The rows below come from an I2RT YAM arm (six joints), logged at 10 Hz.
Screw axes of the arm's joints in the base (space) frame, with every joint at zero. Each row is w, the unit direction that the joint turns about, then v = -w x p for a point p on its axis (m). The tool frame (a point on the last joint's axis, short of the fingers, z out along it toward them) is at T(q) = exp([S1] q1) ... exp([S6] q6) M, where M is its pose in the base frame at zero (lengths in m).
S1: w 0 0 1 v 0.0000 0.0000 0.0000
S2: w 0 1 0 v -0.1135 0.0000 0.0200
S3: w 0 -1 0 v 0.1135 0.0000 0.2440
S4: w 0 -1 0 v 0.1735 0.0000 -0.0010
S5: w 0 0 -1 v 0.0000 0.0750 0.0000
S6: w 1 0 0 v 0.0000 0.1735 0.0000
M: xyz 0.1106 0.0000 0.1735 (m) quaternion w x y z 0.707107 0 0.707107 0
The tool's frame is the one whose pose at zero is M.
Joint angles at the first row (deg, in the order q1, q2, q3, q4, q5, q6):
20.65 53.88 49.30 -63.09 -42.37 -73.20
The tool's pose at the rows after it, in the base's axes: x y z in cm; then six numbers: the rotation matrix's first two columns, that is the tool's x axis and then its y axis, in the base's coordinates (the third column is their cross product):
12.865, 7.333, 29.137, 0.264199, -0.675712, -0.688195, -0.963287, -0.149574, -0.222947
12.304, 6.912, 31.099, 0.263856, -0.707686, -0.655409, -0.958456, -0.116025, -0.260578
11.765, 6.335, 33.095, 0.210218, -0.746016, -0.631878, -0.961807, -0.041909, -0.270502
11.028, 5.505, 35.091, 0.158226, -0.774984, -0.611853, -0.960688, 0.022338, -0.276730
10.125, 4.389, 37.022, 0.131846, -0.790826, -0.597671, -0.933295, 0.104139, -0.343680
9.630, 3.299, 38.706, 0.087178, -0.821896, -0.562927, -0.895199, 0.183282, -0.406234
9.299, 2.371, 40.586, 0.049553, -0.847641, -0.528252, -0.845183, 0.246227, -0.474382
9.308, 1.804, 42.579, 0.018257, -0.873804, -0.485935, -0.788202, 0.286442, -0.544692
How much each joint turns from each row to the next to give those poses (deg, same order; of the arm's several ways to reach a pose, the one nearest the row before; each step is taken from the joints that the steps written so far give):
-0.08 -0.88 3.59 -3.44 1.14 -1.51
-0.18 -1.31 4.04 -2.80 3.24 1.32
-0.78 -0.80 4.48 -3.07 3.43 3.51
-1.93 -0.35 5.01 -4.57 2.39 1.59
-3.60 -1.75 3.96 -1.60 1.92 0.61
-4.39 -0.36 4.13 -1.58 2.99 -0.43
-4.31 0.52 4.83 -1.06 2.55 -0.97
-2.12 1.49 5.27 0.00 3.77 -0.18

